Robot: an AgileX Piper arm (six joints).
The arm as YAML. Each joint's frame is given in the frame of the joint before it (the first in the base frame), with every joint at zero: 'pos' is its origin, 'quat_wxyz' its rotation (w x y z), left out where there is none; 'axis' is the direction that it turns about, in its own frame. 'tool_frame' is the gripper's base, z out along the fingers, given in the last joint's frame.
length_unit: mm
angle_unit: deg
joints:
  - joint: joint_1
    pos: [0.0, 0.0, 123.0]
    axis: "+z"
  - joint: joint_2
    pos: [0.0, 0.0, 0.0]
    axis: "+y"
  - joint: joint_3
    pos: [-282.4, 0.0, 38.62]
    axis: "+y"
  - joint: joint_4
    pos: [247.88, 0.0, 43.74]
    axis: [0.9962, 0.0, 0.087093]
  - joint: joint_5
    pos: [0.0, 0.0, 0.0]
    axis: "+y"
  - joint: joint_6
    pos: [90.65, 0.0, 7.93]
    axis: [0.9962, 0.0, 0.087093]
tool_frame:
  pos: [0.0, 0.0, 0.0]
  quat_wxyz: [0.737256, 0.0, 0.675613, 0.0]
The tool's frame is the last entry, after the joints.
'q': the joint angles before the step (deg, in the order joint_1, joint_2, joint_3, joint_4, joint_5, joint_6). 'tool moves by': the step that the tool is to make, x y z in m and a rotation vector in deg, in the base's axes. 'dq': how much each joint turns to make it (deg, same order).
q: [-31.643, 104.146, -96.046, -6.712, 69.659, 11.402]
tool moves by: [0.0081, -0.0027, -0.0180, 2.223, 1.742, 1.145]
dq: [-0.006, 2.633, -0.012, 1.340, -0.101, -1.300]
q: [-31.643, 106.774, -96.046, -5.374, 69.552, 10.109]
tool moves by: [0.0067, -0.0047, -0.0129, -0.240, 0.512, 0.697]
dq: [-0.006, 1.961, 0.006, -0.365, -1.712, -0.515]
